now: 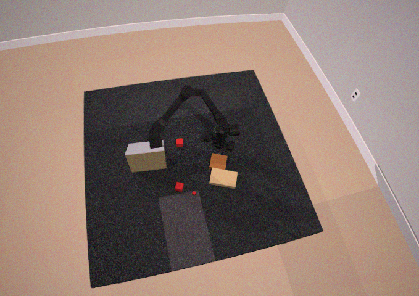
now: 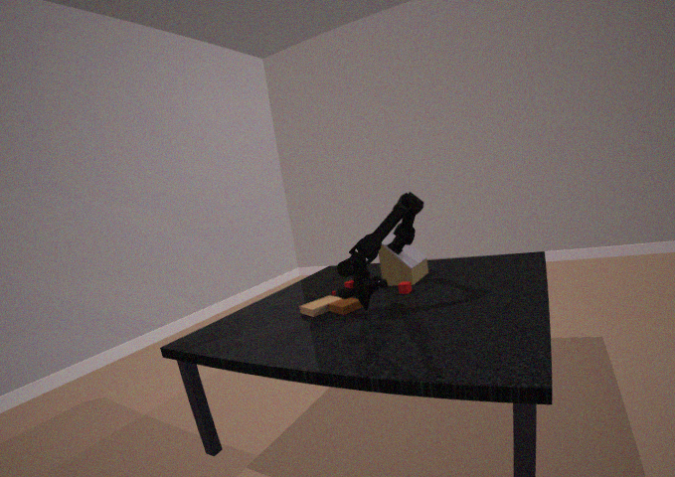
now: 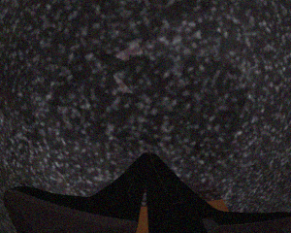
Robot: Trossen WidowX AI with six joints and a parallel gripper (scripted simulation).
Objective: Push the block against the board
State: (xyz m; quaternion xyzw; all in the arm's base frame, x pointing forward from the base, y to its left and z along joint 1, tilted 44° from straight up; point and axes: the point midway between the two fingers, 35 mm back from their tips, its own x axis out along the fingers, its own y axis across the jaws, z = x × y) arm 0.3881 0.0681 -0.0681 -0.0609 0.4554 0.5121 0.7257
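Now: the square block 3 cm behind my gripper tip, 10 cm to the right of it and 1 cm above it. From my gripper tip the other things lie so: light tan board: 2 cm behind, 21 cm to the right, 1 cm above; then red piece: 21 cm behind, 26 cm to the right.
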